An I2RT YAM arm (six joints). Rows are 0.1 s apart.
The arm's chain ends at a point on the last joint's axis. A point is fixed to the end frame.
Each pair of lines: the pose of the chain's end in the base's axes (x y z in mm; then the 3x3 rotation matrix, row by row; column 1 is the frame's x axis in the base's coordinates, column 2 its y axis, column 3 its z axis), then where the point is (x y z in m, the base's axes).
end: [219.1 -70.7 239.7], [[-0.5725 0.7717 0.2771], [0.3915 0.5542 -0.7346], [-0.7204 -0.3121 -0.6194]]
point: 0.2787 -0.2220 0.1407
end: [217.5 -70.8 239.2], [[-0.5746 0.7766 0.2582], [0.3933 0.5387 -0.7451], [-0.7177 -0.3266 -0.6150]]
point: 0.2735 -0.2240 0.1410
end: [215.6 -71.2 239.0], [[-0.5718 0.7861 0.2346], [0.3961 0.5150 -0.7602], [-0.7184 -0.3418 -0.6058]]
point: 0.2670 -0.2272 0.1427
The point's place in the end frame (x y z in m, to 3 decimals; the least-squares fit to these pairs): -0.022 -0.007 0.189
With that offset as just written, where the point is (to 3 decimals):
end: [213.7 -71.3 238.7], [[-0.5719 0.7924 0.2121], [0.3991 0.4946 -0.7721], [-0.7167 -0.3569 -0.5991]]
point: 0.261 -0.229 0.144
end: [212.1 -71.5 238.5], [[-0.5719 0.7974 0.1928], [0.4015 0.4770 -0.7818], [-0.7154 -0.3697 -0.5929]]
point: 0.256 -0.231 0.145
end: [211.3 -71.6 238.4], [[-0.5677 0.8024 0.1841], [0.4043 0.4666 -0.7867], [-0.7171 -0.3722 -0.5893]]
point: 0.253 -0.232 0.145
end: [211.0 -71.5 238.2], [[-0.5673 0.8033 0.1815], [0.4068 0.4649 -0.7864], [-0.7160 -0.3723 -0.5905]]
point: 0.252 -0.232 0.145
